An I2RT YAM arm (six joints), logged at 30 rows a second.
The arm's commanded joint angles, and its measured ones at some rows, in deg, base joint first. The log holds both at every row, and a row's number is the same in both.
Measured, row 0:
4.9 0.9 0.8 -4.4 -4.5 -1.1
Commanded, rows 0 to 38:
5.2 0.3 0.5 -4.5 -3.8 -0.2
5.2 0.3 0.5 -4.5 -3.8 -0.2
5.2 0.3 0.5 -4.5 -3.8 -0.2
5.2 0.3 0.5 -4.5 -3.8 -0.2
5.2 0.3 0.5 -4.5 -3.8 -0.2
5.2 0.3 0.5 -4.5 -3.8 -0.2
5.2 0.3 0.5 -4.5 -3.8 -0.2
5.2 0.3 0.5 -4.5 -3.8 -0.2
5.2 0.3 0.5 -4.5 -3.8 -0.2
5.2 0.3 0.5 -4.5 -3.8 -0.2
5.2 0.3 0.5 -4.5 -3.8 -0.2
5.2 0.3 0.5 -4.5 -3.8 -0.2
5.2 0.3 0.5 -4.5 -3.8 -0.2
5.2 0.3 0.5 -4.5 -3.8 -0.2
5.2 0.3 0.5 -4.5 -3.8 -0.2
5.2 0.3 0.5 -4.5 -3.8 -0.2
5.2 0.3 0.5 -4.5 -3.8 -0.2
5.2 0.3 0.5 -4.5 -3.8 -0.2
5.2 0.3 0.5 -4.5 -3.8 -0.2
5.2 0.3 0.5 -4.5 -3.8 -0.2
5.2 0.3 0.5 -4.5 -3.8 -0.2
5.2 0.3 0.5 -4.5 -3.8 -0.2
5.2 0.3 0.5 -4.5 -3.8 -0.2
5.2 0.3 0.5 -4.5 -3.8 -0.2
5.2 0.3 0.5 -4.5 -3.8 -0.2
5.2 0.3 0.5 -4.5 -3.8 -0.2
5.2 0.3 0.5 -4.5 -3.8 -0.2
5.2 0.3 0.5 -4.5 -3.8 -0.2
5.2 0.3 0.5 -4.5 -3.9 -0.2
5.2 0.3 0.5 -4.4 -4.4 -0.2
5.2 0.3 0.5 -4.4 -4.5 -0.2
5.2 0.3 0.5 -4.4 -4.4 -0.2
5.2 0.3 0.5 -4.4 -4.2 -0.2
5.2 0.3 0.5 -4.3 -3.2 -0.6
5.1 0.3 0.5 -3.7 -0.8 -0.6
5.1 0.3 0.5 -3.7 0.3 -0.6
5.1 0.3 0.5 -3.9 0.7 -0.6
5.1 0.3 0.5 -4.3 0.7 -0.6
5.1 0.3 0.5 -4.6 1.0 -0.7
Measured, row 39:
4.9 0.9 0.8 -4.1 -2.1 -1.1
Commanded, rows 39 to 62:
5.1 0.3 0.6 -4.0 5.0 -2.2
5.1 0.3 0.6 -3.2 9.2 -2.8
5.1 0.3 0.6 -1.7 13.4 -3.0
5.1 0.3 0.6 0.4 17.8 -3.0
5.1 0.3 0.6 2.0 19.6 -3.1
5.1 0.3 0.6 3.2 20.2 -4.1
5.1 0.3 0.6 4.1 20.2 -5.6
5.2 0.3 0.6 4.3 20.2 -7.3
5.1 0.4 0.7 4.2 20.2 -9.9
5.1 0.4 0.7 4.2 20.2 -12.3
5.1 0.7 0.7 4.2 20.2 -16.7
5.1 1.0 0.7 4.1 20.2 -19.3
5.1 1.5 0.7 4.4 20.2 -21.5
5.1 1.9 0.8 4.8 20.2 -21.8
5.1 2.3 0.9 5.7 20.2 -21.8
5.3 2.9 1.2 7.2 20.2 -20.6
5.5 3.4 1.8 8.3 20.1 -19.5
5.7 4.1 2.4 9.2 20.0 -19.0
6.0 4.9 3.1 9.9 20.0 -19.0
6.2 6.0 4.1 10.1 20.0 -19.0
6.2 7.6 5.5 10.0 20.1 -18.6
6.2 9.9 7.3 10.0 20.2 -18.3
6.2 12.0 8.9 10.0 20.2 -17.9
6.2 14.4 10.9 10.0 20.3 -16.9
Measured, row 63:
5.8 8.4 4.4 9.5 19.2 -18.0
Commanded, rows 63 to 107:
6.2 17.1 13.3 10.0 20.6 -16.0
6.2 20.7 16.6 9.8 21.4 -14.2
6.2 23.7 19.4 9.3 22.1 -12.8
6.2 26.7 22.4 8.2 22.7 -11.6
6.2 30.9 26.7 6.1 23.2 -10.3
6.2 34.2 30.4 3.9 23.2 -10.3
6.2 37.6 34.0 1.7 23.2 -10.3
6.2 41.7 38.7 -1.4 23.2 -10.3
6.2 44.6 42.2 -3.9 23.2 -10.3
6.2 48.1 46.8 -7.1 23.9 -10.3
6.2 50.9 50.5 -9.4 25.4 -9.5
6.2 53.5 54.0 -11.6 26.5 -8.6
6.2 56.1 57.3 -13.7 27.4 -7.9
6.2 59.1 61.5 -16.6 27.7 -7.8
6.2 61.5 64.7 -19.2 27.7 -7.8
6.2 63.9 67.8 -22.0 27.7 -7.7
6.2 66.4 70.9 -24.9 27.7 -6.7
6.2 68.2 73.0 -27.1 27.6 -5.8
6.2 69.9 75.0 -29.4 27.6 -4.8
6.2 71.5 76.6 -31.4 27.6 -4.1
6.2 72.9 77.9 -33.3 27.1 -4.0
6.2 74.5 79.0 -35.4 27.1 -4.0
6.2 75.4 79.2 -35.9 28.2 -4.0
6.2 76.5 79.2 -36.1 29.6 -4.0
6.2 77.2 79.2 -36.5 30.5 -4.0
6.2 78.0 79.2 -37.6 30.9 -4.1
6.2 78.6 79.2 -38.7 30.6 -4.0
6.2 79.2 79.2 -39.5 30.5 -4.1
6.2 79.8 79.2 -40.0 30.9 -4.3
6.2 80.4 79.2 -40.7 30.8 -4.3
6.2 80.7 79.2 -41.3 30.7 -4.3
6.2 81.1 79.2 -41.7 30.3 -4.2
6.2 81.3 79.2 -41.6 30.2 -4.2
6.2 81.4 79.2 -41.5 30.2 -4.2
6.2 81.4 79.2 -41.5 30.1 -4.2
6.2 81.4 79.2 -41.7 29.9 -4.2
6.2 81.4 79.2 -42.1 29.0 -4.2
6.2 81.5 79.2 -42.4 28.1 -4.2
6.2 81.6 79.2 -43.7 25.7 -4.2
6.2 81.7 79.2 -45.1 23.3 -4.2
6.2 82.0 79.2 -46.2 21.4 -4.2
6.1 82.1 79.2 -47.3 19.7 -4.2
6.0 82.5 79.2 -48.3 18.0 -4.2
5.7 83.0 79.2 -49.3 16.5 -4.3
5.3 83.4 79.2 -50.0 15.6 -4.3
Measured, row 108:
5.9 81.6 78.3 -48.3 22.1 -5.1
